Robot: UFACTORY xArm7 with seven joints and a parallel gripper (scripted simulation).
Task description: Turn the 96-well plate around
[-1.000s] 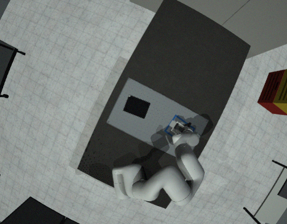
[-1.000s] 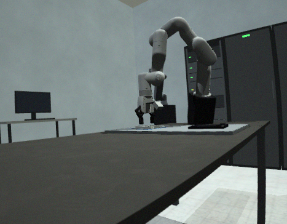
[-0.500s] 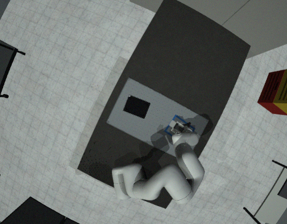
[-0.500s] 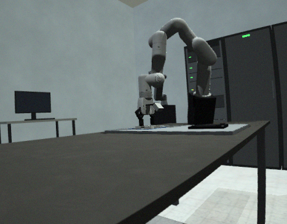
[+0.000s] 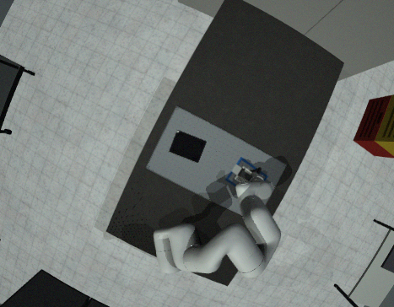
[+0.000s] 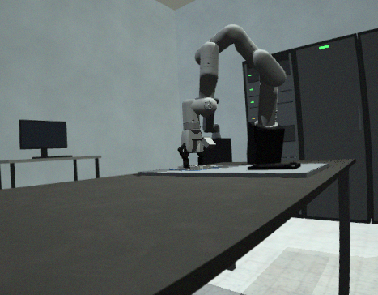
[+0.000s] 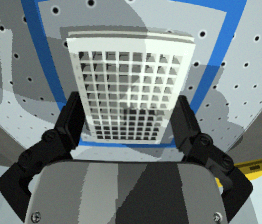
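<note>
The white 96-well plate is 1 cm below my hand. From my hand the other things lie so: black plate nest N1: 37 cm to the left, 2 cm behind, 1 cm below.
</note>
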